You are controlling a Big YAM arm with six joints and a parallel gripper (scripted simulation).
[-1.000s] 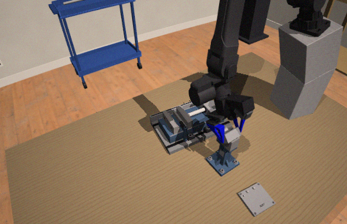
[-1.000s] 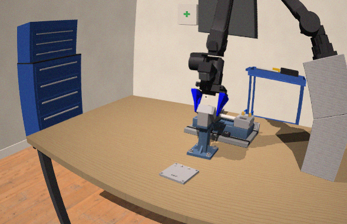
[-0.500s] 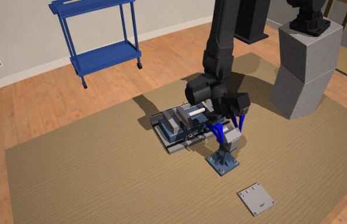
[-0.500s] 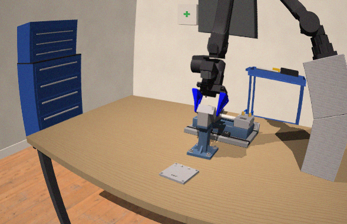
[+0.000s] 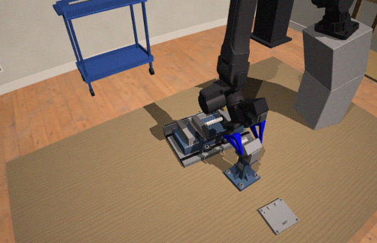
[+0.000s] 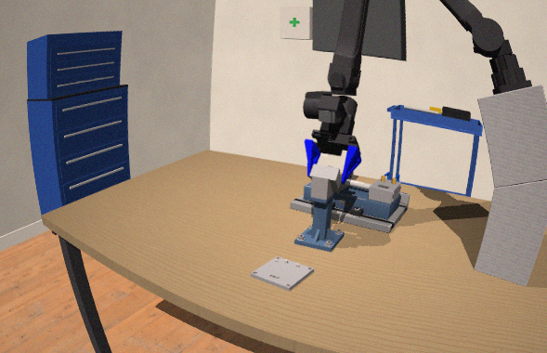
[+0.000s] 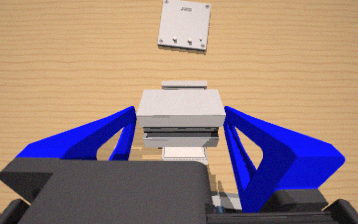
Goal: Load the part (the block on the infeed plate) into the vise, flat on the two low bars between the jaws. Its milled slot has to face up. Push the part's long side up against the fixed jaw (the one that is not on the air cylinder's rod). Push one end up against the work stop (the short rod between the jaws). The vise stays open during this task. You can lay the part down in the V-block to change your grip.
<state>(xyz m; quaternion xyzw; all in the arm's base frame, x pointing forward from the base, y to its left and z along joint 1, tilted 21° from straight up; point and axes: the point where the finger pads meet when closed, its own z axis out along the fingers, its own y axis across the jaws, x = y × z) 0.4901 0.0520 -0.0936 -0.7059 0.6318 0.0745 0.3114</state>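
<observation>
Right now the part is right at my hand. The rest, counted from my hand: work stop rod 18 cm to the right, 7 cm below, 6 cm ahead; then cylinder rod 21 cm to the right, 8 cm below, 3 cm behind; then infeed plate 18 cm to the left, 15 cm below, 1 cm ahead.
</observation>
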